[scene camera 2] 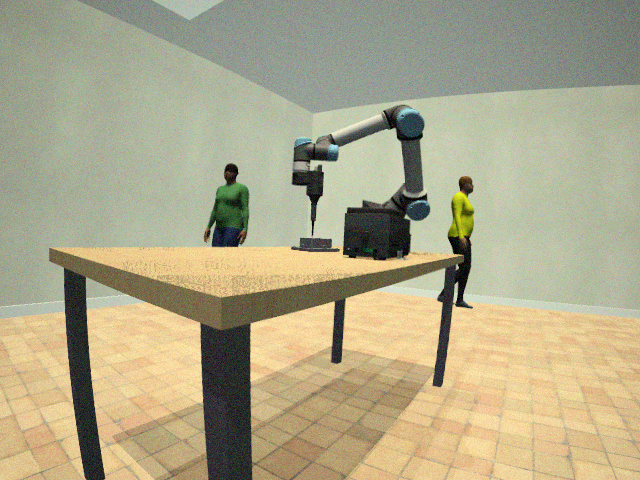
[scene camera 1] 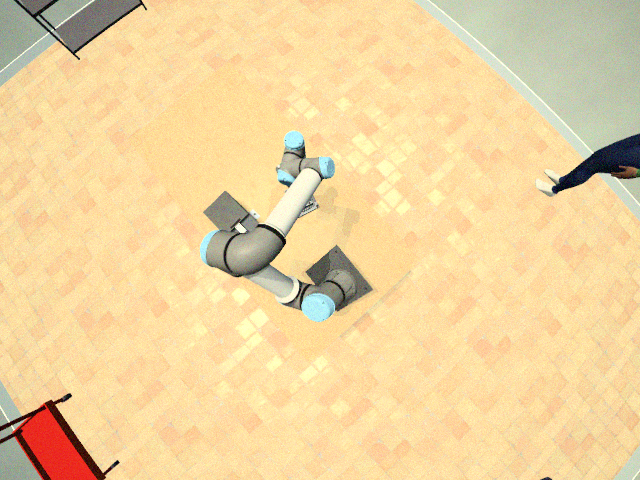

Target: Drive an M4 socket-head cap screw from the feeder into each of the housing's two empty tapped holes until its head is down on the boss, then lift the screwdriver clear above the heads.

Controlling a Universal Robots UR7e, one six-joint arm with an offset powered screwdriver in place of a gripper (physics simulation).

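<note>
The grey housing [scene camera 2: 323,242] [scene camera 1: 309,207] sits on a flat plate on the table; in scene camera 1 the arm covers much of it. My screwdriver [scene camera 2: 312,235] points straight down, its thin tip over the housing and at or very slightly above its top. Whether a screw is on the tip is too small to tell. In scene camera 1 the screwdriver is hidden under the wrist. The black box-shaped feeder [scene camera 2: 360,232] [scene camera 1: 225,207] stands on the table apart from the housing. The tapped holes and any screw heads cannot be made out.
The arm's dark base plate [scene camera 1: 323,267] is on the wooden table [scene camera 2: 170,271]. The arm's elbow [scene camera 1: 253,250] hangs close to the feeder in scene camera 1. A person in green [scene camera 2: 230,204] and one in yellow [scene camera 2: 461,214] stand beyond the table. A red cart [scene camera 1: 56,446] is at the lower left.
</note>
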